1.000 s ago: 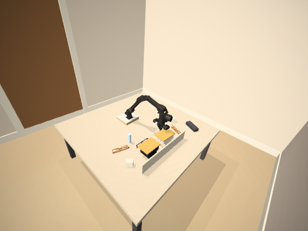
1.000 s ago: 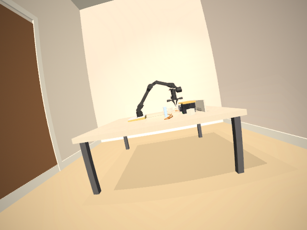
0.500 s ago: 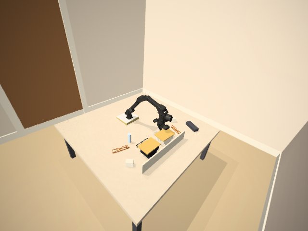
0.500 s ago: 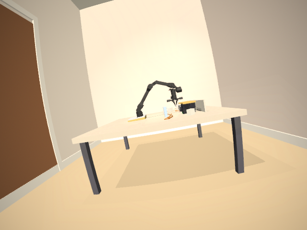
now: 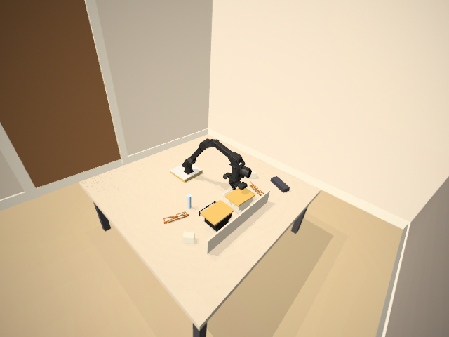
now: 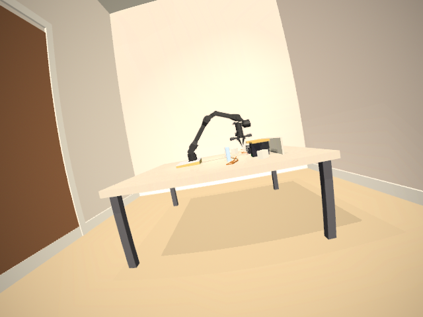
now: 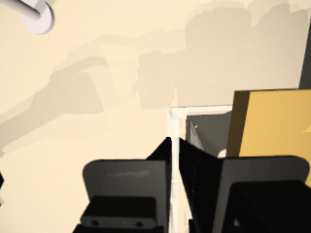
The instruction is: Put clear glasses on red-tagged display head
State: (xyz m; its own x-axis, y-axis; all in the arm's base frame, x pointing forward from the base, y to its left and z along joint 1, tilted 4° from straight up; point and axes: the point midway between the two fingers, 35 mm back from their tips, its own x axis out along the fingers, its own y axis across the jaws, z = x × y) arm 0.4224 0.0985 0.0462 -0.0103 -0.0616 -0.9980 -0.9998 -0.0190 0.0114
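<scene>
Right now the pale display head is 7 cm ahead of my gripper tip, 4 cm to the right of it and 1 cm below it. Round my gripper tip: clear stand 16 cm behind, 14 cm to the left, 4 cm below; grey panel 21 cm ahead, 14 cm to the right, 1 cm below; black display head 9 cm ahead, 26 cm to the right, 1 cm below.
</scene>
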